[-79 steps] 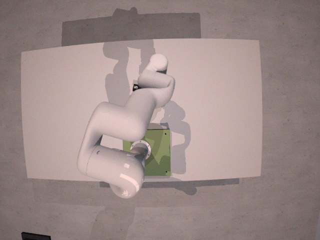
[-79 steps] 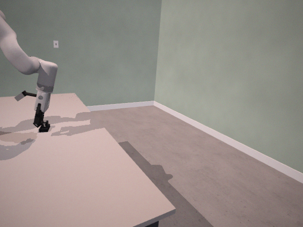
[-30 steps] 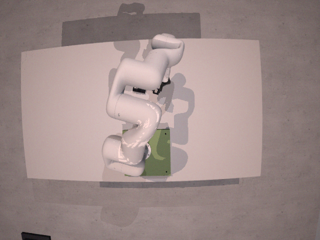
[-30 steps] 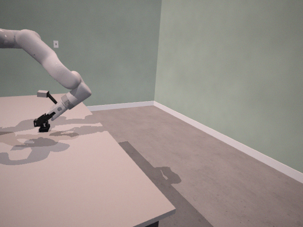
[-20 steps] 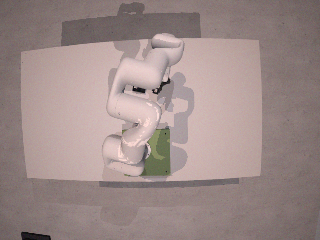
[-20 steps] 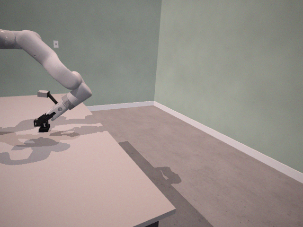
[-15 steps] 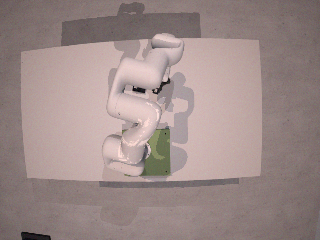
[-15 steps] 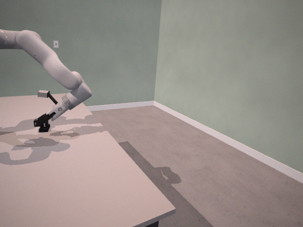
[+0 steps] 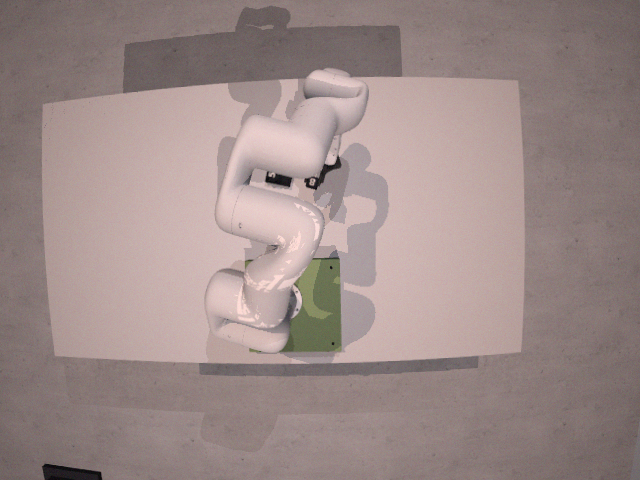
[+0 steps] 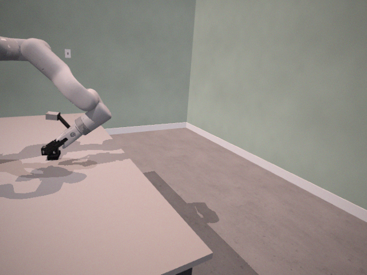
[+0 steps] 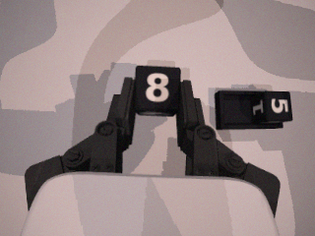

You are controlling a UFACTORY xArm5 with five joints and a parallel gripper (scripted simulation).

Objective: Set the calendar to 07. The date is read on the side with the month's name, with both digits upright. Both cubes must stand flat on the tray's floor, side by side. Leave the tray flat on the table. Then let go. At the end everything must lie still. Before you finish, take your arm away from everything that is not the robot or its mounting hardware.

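My hand is 11 cm to the right of the black calendar tray, 8 cm above it and 1 cm short of it. From my hand the other things lie so: black cube: 2 cm behind, 1 cm below.
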